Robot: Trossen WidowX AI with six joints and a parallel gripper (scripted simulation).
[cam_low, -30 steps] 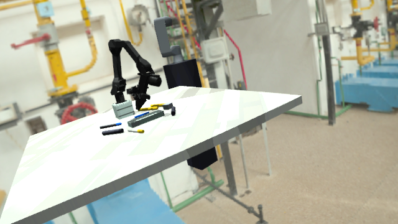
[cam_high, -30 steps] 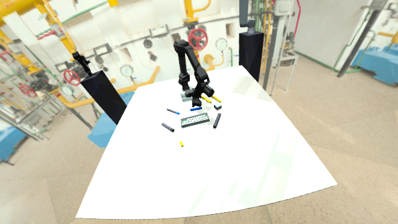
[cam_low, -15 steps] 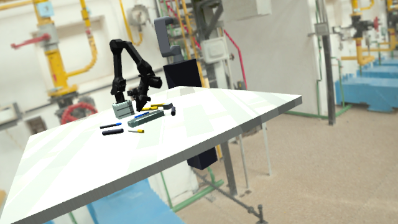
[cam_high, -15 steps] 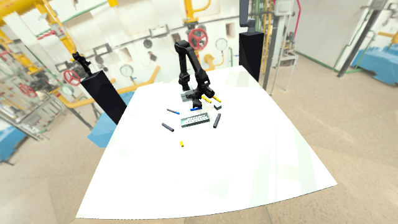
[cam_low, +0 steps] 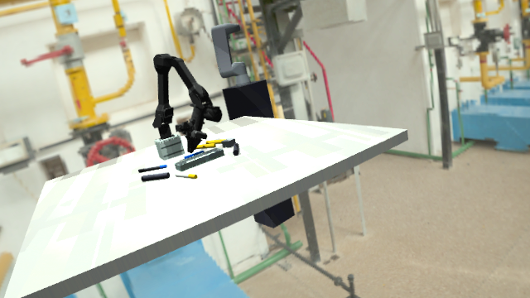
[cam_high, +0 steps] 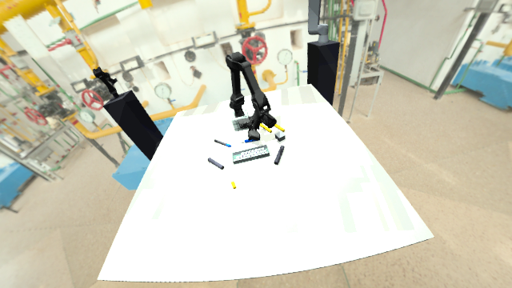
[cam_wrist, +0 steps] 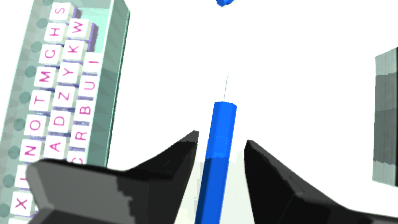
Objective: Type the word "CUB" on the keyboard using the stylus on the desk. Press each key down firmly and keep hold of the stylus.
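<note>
The blue stylus is 10 mm to the right of my gripper tip and 20 mm below it. Round my gripper tip: grey block (50 mm ahead, 180 mm to the left, 10 mm below); then yellow-tipped pin (250 mm ahead, 140 mm to the right, 20 mm below).
</note>
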